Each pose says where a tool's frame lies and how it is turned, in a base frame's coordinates. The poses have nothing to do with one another.
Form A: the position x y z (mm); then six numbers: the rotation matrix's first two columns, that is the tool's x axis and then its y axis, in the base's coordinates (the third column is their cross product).
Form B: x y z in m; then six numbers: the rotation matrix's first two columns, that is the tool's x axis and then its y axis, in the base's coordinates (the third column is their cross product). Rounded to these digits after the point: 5 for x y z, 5 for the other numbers.
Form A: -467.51, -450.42, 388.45, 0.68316, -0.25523, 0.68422, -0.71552, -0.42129, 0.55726
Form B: -0.46751, -0.45042, 0.38845, 0.68316, -0.25523, 0.68422, -0.71552, -0.42129, 0.55726
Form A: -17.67, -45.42, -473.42, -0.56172, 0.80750, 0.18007, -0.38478, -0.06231, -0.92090
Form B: -0.01767, -0.04542, -0.47342, -0.56172, 0.80750, 0.18007, -0.38478, -0.06231, -0.92090
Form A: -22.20, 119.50, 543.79, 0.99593, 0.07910, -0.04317, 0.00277, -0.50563, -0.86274
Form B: -0.02220, 0.11950, 0.54379, 0.99593, 0.07910, -0.04317, 0.00277, -0.50563, -0.86274
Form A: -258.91, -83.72, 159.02, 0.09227, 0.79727, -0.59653, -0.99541, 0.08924, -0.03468
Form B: -0.25891, -0.08372, 0.15902, 0.09227, 0.79727, -0.59653, -0.99541, 0.08924, -0.03468
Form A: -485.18, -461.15, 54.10, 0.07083, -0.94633, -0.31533, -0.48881, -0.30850, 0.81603
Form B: -0.48518, -0.46115, 0.05410, 0.07083, -0.94633, -0.31533, -0.48881, -0.30850, 0.81603
